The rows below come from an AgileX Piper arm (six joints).
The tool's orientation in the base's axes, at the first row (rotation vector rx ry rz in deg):
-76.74 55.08 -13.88
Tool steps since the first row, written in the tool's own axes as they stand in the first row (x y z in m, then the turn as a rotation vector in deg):
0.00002 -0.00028 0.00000 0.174 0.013 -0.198
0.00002 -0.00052 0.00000 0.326 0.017 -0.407
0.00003 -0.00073 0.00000 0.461 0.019 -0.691
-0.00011 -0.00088 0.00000 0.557 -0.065 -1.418
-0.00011 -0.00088 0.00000 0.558 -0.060 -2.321
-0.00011 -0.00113 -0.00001 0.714 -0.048 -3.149
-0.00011 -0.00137 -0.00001 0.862 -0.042 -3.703
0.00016 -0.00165 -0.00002 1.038 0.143 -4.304
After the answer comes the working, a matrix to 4 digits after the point.
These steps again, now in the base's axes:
0.00011 -0.00009 0.00024 -0.037 -0.250 -0.075
0.00020 -0.00015 0.00045 -0.092 -0.496 -0.131
0.00028 -0.00022 0.00064 -0.210 -0.785 -0.173
0.00025 -0.00017 0.00083 -0.631 -1.385 -0.088
0.00025 -0.00017 0.00083 -1.267 -2.024 -0.028
0.00034 -0.00024 0.00106 -1.757 -2.709 -0.048
0.00042 -0.00030 0.00127 -2.057 -3.196 -0.080
0.00068 -0.00056 0.00140 -2.439 -3.687 -0.280

The tool's axes in the first row as the columns of a matrix, in the base's axes (rounded; the answer above uses it unrounded):
0.6123 -0.3632 0.7023
-0.6527 0.2692 0.7082
-0.4463 -0.8920 -0.0723

